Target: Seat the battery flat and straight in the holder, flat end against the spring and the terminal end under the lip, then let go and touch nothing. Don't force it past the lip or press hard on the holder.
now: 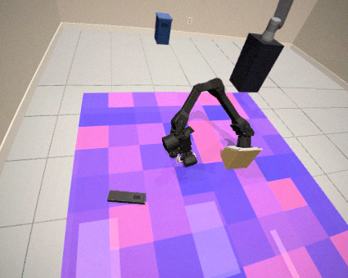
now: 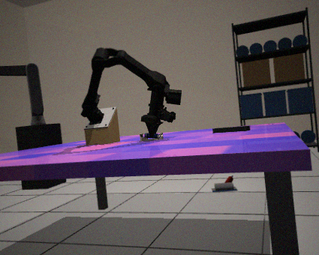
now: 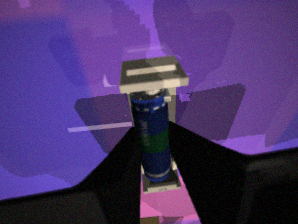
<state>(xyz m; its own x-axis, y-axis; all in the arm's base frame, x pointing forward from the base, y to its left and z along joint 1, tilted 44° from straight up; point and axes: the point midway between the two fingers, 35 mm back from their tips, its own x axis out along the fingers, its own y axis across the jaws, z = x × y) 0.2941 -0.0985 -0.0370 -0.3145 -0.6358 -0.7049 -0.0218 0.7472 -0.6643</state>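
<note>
My gripper tip is now 1 cm below the battery. The rest, counted from my gripper tip: dark remote control (32 cm ahead, 16 cm to the left).
</note>
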